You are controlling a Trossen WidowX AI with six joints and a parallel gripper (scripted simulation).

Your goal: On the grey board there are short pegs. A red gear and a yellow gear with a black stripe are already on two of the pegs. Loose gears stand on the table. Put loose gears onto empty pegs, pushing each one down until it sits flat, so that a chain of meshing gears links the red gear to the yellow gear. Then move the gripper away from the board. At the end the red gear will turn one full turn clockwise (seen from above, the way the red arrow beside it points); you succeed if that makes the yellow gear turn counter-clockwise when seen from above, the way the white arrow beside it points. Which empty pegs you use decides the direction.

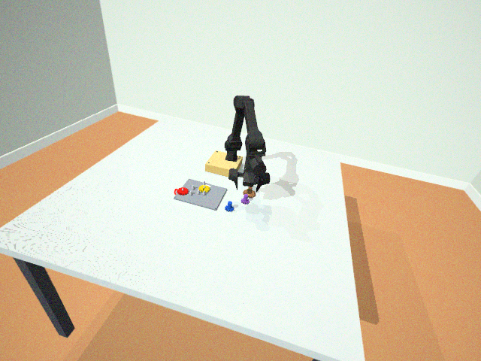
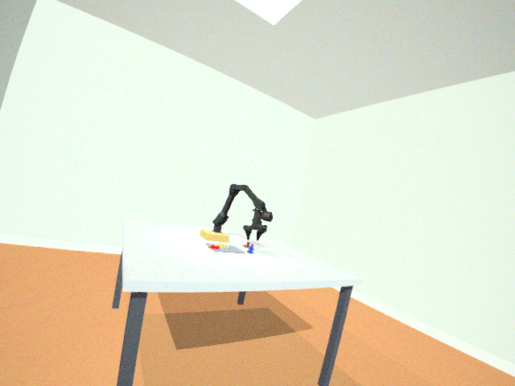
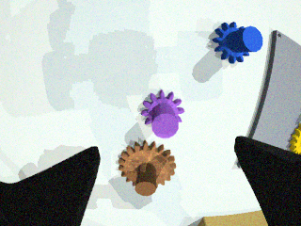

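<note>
The purple gear lies 5 cm below my gripper tip. The rest, counted from my gripper tip: blue gear (8 cm ahead, 7 cm to the right, 5 cm below); yellow gear (3 cm behind, 21 cm to the right, 5 cm below); brown gear (6 cm behind, 2 cm to the left, 5 cm below).
</note>
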